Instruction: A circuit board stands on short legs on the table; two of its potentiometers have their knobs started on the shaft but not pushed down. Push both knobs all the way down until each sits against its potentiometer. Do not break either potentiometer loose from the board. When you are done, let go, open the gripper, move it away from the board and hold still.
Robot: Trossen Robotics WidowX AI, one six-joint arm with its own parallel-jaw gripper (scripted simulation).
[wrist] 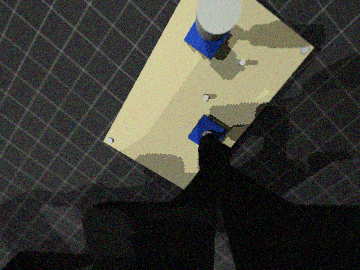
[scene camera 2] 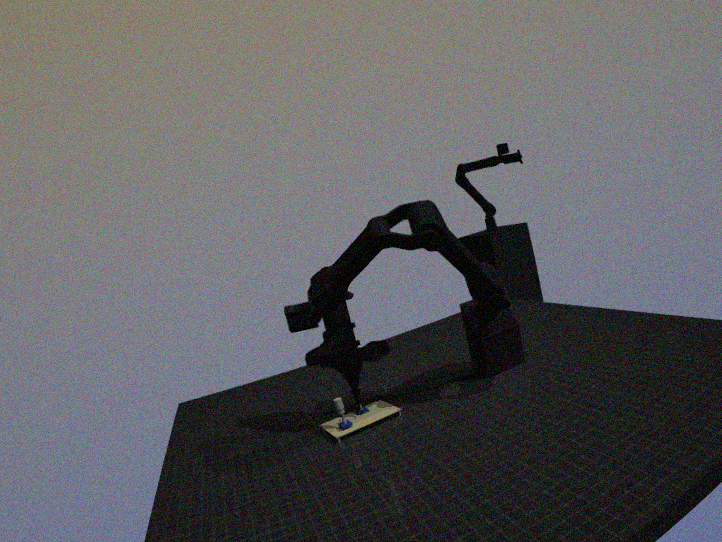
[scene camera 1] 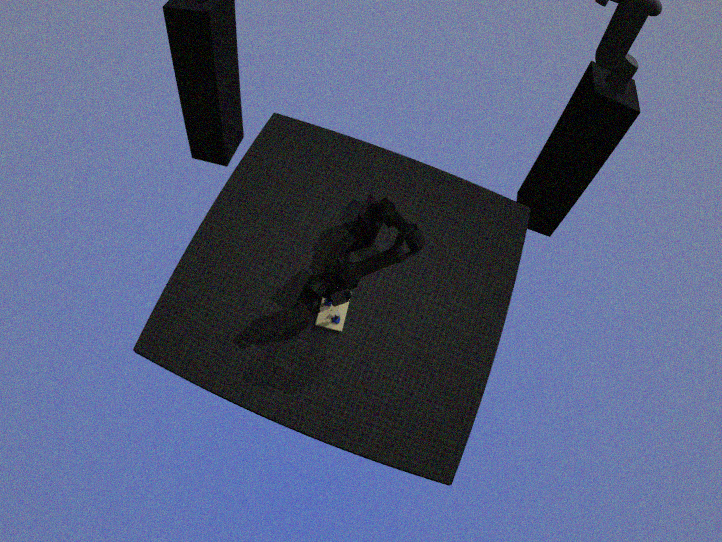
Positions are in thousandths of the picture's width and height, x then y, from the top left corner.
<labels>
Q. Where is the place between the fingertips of my gripper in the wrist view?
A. At 596, 617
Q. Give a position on a dark knob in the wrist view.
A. At 585, 546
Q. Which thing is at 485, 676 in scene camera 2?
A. My gripper.
</labels>
